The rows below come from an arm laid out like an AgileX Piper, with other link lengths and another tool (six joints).
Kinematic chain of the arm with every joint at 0, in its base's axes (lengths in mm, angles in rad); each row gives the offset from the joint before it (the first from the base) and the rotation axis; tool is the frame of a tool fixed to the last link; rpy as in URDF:
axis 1: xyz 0 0 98.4 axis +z
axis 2: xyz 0 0 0 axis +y
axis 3: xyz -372.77 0 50.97 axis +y
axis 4: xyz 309.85 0 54.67 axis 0.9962 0 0.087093
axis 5: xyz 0 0 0 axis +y
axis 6: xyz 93.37 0 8.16 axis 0.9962 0 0.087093
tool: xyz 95.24 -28 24.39 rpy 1.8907 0.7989 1.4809
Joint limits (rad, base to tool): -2.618..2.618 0..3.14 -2.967..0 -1.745..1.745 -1.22..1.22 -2.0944..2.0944
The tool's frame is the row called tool.
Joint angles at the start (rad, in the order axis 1, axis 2, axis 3, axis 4, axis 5, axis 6):
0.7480, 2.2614, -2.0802, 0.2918, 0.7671, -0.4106
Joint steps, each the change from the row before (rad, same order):
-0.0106, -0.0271, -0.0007, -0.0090, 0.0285, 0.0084
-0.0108, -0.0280, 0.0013, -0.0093, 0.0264, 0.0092
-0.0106, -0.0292, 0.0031, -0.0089, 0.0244, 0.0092
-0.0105, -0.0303, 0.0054, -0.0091, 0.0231, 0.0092
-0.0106, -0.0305, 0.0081, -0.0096, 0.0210, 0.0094
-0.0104, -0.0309, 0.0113, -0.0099, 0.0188, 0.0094
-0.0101, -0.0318, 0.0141, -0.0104, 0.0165, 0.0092
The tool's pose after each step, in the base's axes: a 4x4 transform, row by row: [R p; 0 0 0 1], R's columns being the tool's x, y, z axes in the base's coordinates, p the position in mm. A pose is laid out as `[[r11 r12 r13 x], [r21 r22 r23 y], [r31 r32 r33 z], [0 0 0 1]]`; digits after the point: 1 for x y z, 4 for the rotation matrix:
[[-0.8721 -0.1590 0.4628 529.2], [-0.0818 0.9798 0.1825 500.0], [-0.4825 0.1213 -0.8675 238.6], [0 0 0 1]]
[[-0.8721 -0.1496 0.4659 528.9], [-0.0744 0.9816 0.1758 488.9], [-0.4837 0.1186 -0.8672 254.3], [0 0 0 1]]
[[-0.8717 -0.1394 0.4698 528.0], [-0.0659 0.9833 0.1695 477.5], [-0.4856 0.1168 -0.8663 270.1], [0 0 0 1]]
[[-0.8711 -0.1286 0.4739 526.4], [-0.0570 0.9850 0.1626 465.6], [-0.4878 0.1146 -0.8654 285.6], [0 0 0 1]]
[[-0.8705 -0.1166 0.4781 524.4], [-0.0473 0.9869 0.1544 453.4], [-0.4898 0.1118 -0.8646 299.9], [0 0 0 1]]
[[-0.8700 -0.1038 0.4820 522.0], [-0.0374 0.9887 0.1452 440.9], [-0.4916 0.1083 -0.8641 313.1], [0 0 0 1]]
[[-0.8691 -0.0905 0.4864 518.9], [-0.0273 0.9904 0.1355 428.2], [-0.4939 0.1045 -0.8632 325.7], [0 0 0 1]]

